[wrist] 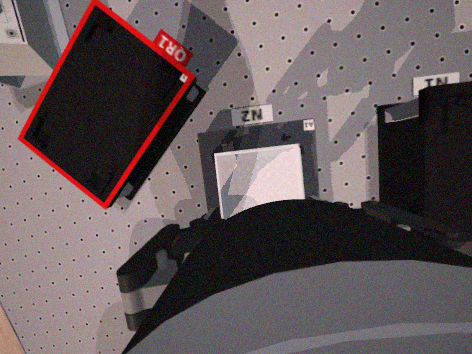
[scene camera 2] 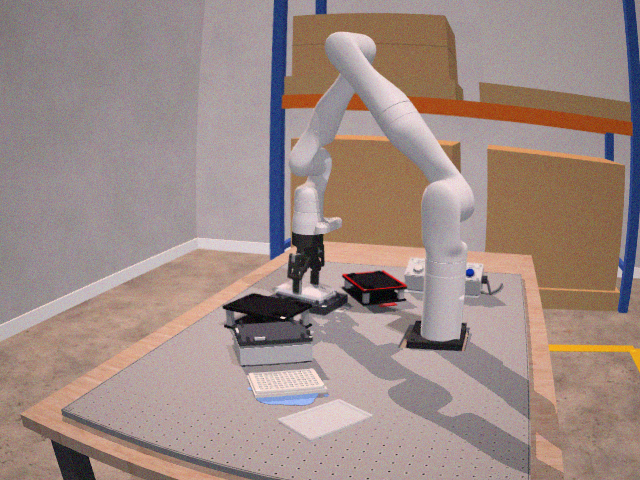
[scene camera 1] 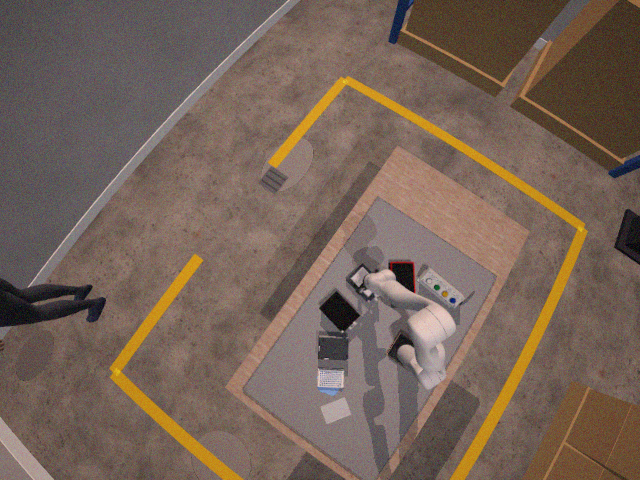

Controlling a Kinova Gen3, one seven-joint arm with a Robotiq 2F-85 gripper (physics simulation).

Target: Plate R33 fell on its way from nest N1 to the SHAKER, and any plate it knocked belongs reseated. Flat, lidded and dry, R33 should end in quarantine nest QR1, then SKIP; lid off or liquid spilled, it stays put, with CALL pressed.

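Seen in the pictures: gripper, fingertip midpoint: (scene camera 2: 306, 289); arm's base, link origin: (scene camera 2: 440, 333) (scene camera 1: 406, 354).
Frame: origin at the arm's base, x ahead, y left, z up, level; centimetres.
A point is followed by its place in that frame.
A white well plate (scene camera 1: 330, 378) @(z -0.1, x 25.2, y 29.9 cm) (scene camera 2: 286, 382) @(z -0.2, x 24.5, y 30.8 cm), apparently R33, lies with wells bare on a blue liquid patch (scene camera 1: 328, 391) @(z -1.4, x 22.4, y 35.9 cm) (scene camera 2: 289, 399) @(z -1.4, x 22.6, y 35.2 cm). Its clear lid (scene camera 1: 336, 410) @(z -0.8, x 14.4, y 41.0 cm) (scene camera 2: 325, 419) @(z -0.8, x 14.4, y 42.0 cm) lies apart. The grey box (scene camera 1: 332, 348) @(z 3.9, x 32.7, y 16.8 cm) (scene camera 2: 276, 354) @(z 0.8, x 29.8, y 21.0 cm), apparently the SHAKER, stands beside the plate. Nest N1 (scene camera 1: 339, 310) @(z 3.7, x 39.5, y 0.0 cm) (scene camera 2: 266, 306) @(z 3.7, x 38.8, y 1.5 cm) (wrist: 450, 160) @(z 3.7, x 36.1, y -3.0 cm) is black. A white lidded plate (scene camera 1: 361, 275) @(z 2.7, x 39.4, y -20.3 cm) (scene camera 2: 323, 295) @(z 1.9, x 30.7, y -16.1 cm) (wrist: 265, 175) @(z 2.2, x 32.6, y -17.4 cm) is at nest N2 (wrist: 205, 165) @(z 0.6, x 29.7, y -23.0 cm); its exact seating cannot be told. My gripper (scene camera 2: 306, 287) @(z 2.1, x 35.9, y -18.8 cm) is open around this plate, holding nothing; its fingertips are hidden in the wrist view. Red-rimmed nest QR1 (scene camera 1: 402, 274) @(z 2.4, x 22.2, y -32.1 cm) (scene camera 2: 374, 280) @(z 2.4, x 20.9, y -30.5 cm) (wrist: 107, 105) @(z 2.4, x 21.0, y -29.7 cm) is empty.
The button box (scene camera 1: 440, 287) @(z 5.7, x 4.1, y -35.9 cm) (scene camera 2: 414, 283) @(z 0.8, x 10.7, y -35.4 cm), with white, green, yellow and blue buttons, stands beyond QR1; its labels are unreadable. The arm's base (scene camera 2: 443, 330) @(z 2.4, x -0.8, y 4.7 cm) stands on the right of the grey board (scene camera 2: 206, 413) @(z -1.5, x 33.7, y 45.9 cm). A person's legs (scene camera 1: 51, 299) show on the floor at left.
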